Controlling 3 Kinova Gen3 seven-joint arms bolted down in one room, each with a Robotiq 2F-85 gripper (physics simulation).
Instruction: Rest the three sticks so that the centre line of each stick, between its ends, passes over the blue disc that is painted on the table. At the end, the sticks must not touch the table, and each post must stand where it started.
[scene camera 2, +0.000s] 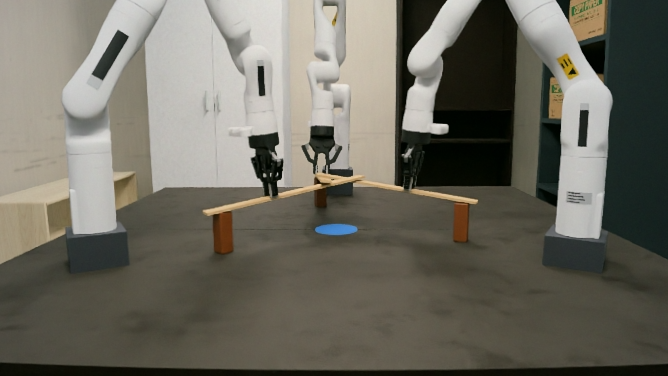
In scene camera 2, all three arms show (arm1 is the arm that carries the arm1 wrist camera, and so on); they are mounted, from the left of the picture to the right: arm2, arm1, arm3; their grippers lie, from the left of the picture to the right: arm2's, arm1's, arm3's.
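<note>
Three reddish-brown posts stand upright: left (223, 234), right (461, 223) and rear (320, 197). The left stick (240, 205) rests near its outer end on the left post and slopes up to the right; arm2's gripper (271, 194) is shut on it. The right stick (440, 196) rests near its outer end on the right post; arm3's gripper (409, 187) is shut on it. The rear stick (325, 180) is foreshortened above the rear post; arm1's gripper (322, 171) is shut on it. The inner ends overlap, raised above the blue disc (336, 229); their exact contacts are unclear.
The dark table (330, 310) carries the arms' grey base blocks at left (97, 250), right (575, 251) and rear (342, 186). A wooden bench (25, 212) stands beyond the left edge. A white cabinet (180, 100) and dark shelves stand behind.
</note>
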